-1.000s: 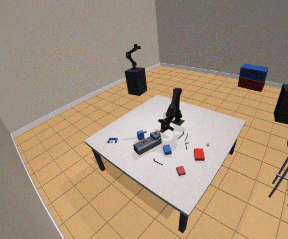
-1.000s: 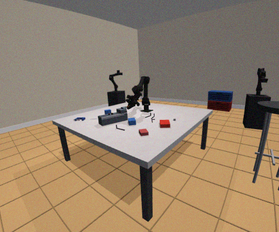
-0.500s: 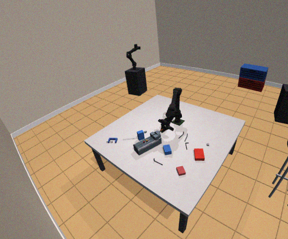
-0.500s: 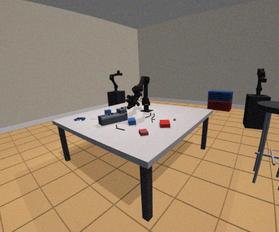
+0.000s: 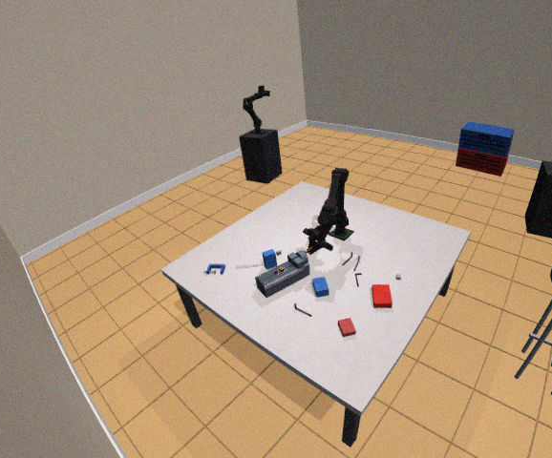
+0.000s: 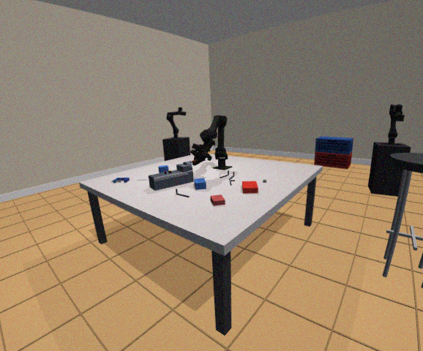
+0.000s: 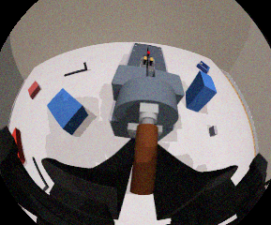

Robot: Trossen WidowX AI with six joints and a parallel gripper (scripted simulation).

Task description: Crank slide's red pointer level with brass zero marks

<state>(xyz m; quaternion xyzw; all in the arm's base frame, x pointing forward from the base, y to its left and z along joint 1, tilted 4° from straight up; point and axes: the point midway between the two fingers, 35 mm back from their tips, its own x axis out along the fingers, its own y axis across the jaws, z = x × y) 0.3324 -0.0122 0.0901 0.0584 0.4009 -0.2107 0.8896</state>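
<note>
The brown crank handle lies 2 cm behind my gripper tip, 1 cm to the left of it and 2 cm above it. Also, from my gripper tip: red pointer 18 cm ahead, 9 cm to the right, 1 cm below.
</note>
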